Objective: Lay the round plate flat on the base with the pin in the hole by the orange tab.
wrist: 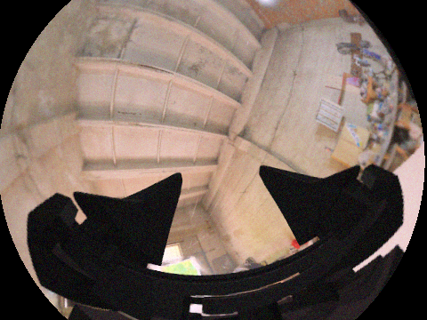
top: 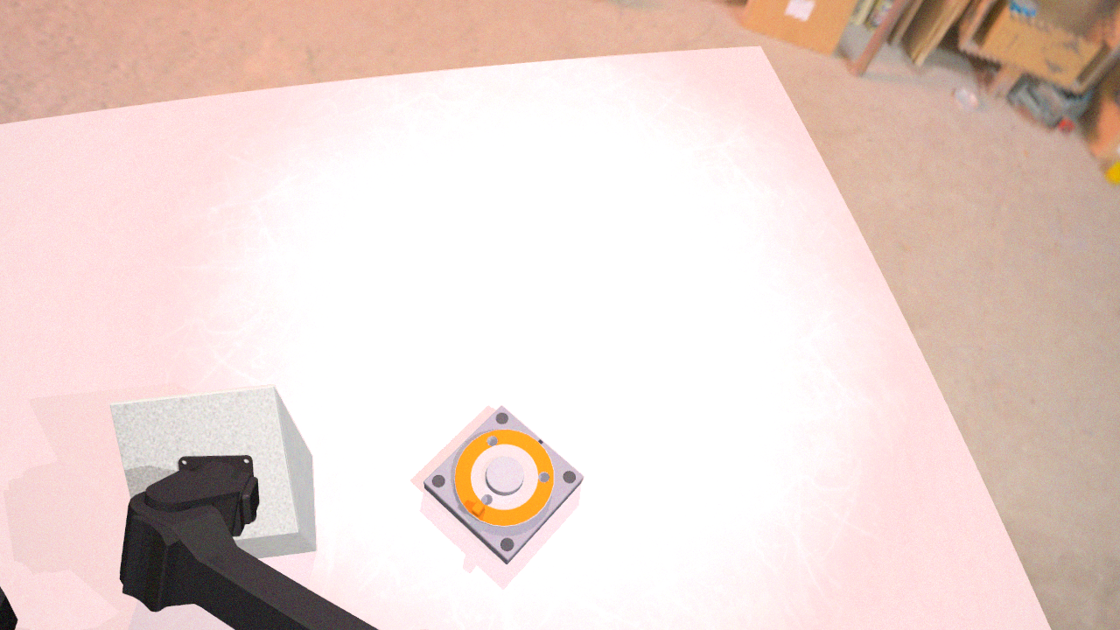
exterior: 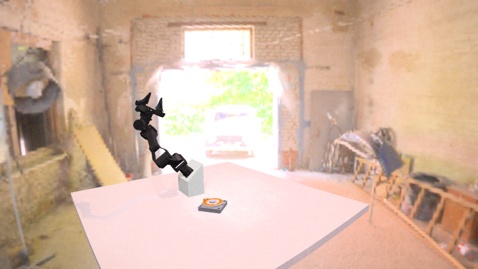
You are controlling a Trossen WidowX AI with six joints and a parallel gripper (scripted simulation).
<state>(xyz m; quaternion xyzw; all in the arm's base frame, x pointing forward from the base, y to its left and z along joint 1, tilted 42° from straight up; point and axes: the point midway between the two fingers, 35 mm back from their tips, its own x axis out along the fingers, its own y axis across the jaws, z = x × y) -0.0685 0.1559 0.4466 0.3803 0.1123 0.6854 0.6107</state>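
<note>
Right now my gripper tip is 290 mm short of the round plate, 180 mm to the right of it and 570 mm above it. The rest, counted from my gripper tip: square grey base (300 mm ahead, 190 mm to the left, 580 mm below).
</note>
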